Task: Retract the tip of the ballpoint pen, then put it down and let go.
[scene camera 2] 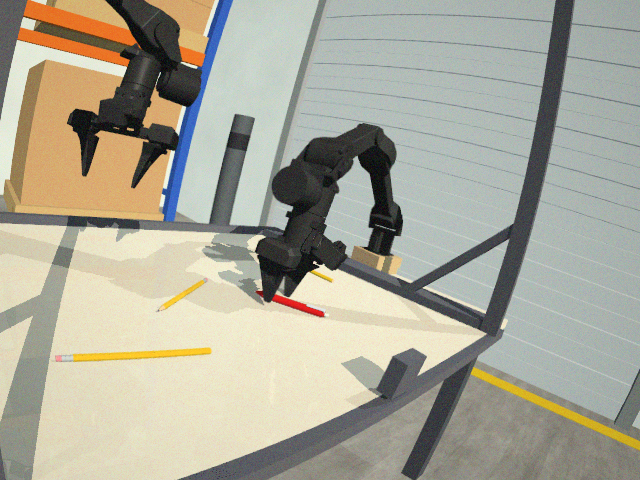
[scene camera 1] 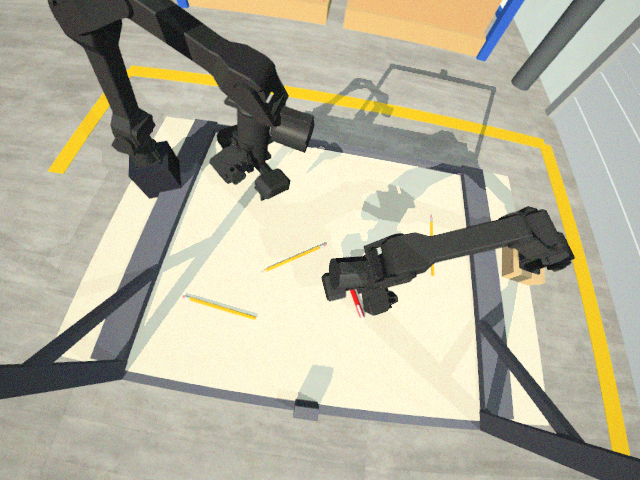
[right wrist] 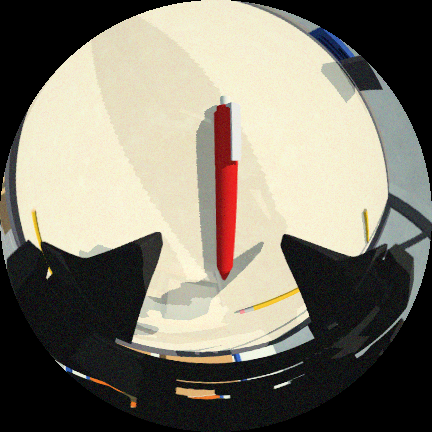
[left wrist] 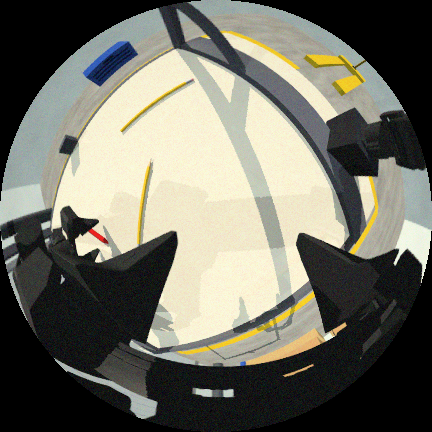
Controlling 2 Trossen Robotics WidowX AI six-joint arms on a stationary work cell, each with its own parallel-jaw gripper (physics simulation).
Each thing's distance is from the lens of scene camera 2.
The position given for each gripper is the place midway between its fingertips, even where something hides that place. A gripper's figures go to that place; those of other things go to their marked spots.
left gripper (scene camera 2: 107, 182): 0.67 m
right gripper (scene camera 2: 277, 299): 0.72 m
tan block (scene camera 2: 389, 264): 1.16 m
